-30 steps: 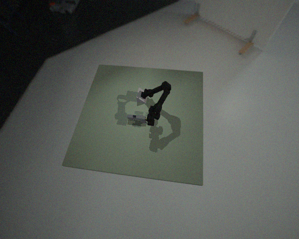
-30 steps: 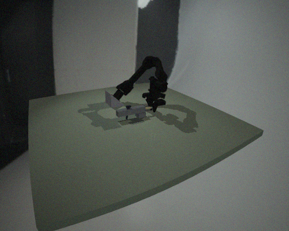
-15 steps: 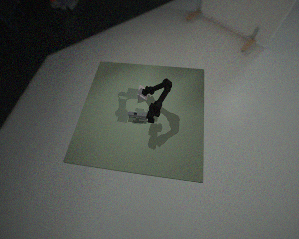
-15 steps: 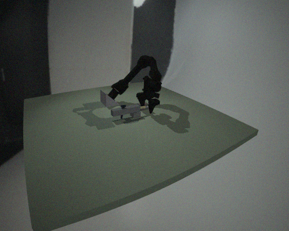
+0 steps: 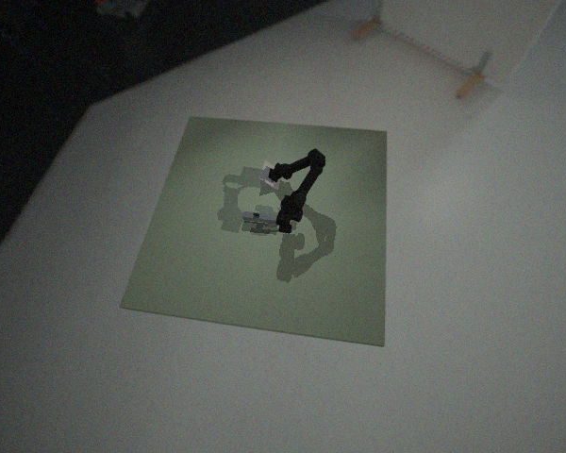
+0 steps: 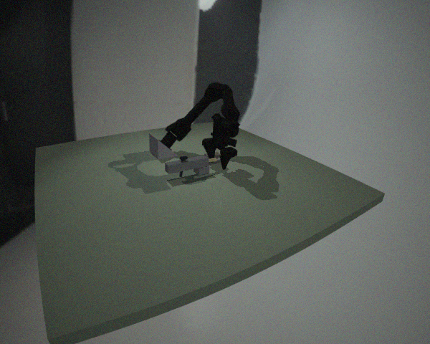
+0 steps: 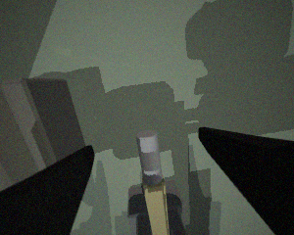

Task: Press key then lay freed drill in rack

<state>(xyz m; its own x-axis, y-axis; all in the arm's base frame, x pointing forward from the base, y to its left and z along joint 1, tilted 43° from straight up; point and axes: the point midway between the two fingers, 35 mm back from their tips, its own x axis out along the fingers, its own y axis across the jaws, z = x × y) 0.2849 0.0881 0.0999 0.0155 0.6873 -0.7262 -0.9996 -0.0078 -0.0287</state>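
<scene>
My gripper tip is 4 cm to the left of the drill and 3 cm below it. The rest, counted from my gripper tip: rack (8 cm behind, 2 cm to the left); then grey block (14 cm to the right, 3 cm above); then dark key (17 cm to the right, 4 cm above).
</scene>
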